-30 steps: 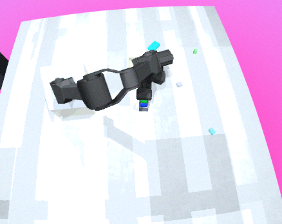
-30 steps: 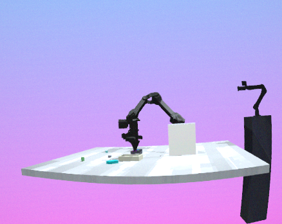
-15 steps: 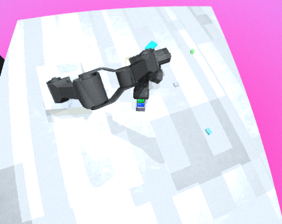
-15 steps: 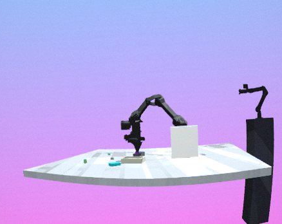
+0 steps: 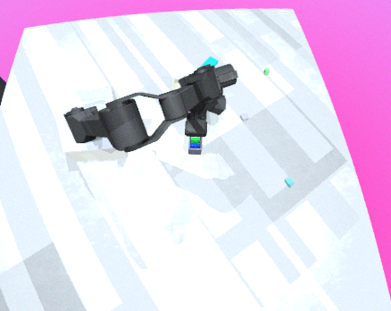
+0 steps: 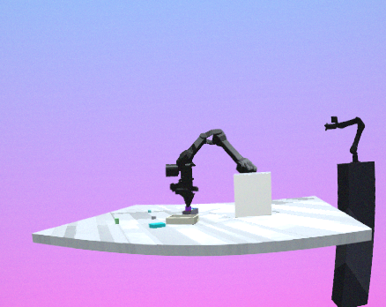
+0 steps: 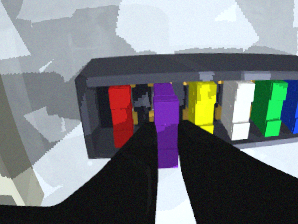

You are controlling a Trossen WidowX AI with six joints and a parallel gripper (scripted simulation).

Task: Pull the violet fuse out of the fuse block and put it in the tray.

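Now: gripper tip 2 cm short of the tray, 15 cm to the right of it and 5 cm above it. From my gripper tip the other things lie so: violet fuse 1 cm below.
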